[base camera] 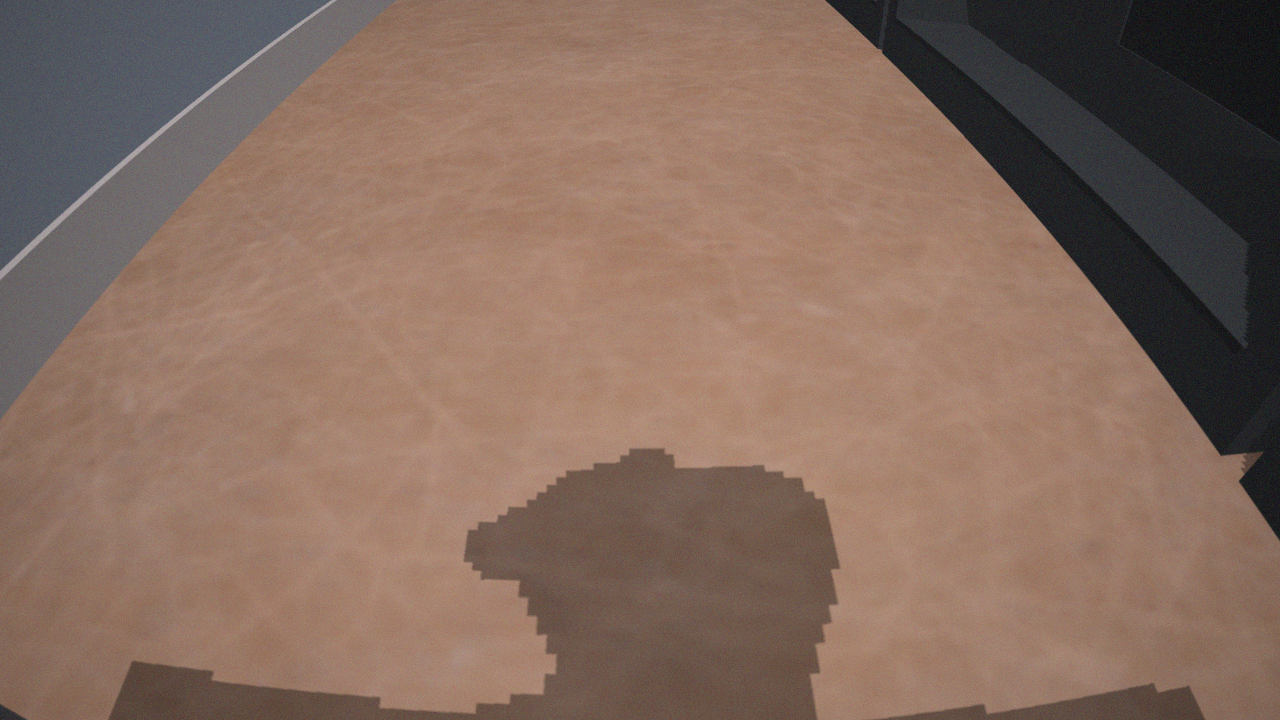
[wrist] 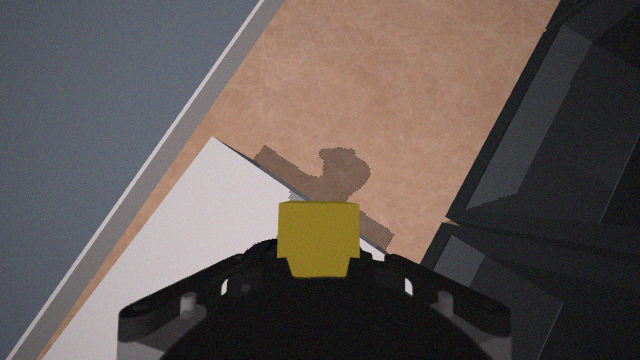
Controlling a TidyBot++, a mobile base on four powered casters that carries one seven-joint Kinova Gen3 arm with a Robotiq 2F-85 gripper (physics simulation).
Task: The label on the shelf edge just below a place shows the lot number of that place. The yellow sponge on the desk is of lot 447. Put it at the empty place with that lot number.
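Frame: origin at the arm's base, x ahead, y left, z up, level; millimetres.
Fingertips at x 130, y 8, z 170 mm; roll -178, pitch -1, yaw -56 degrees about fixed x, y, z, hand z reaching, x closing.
A point is followed by its place in that frame.
The yellow sponge (wrist: 318,232) {z 230, x 152, y 23 mm} is between the fingertips of my gripper (wrist: 316,249) {z 170, x 130, y 8 mm} in the wrist view. My gripper is shut on it and holds it above the robot's white base top. The fingertips are partly hidden in the dark shape of the gripper. No shelf label or lot number can be read in either view, and I cannot tell an empty place with lot 447.
A wall with a pale top edge and a blue-grey surface (base camera: 107,89) {z -232, x 728, y 593 mm} (wrist: 90,75) {z -63, x 110, y 560 mm} runs along the left. Dark furniture with open compartments (base camera: 1074,161) {z -320, x 724, y -437 mm} (wrist: 575,150) {z -320, x 851, y -676 mm} stands along the right. The brown floor (base camera: 626,268) {z -396, x 605, y 26 mm} (wrist: 390,75) {z -397, x 747, y 48 mm} lies between them, with the robot's shadow on it.
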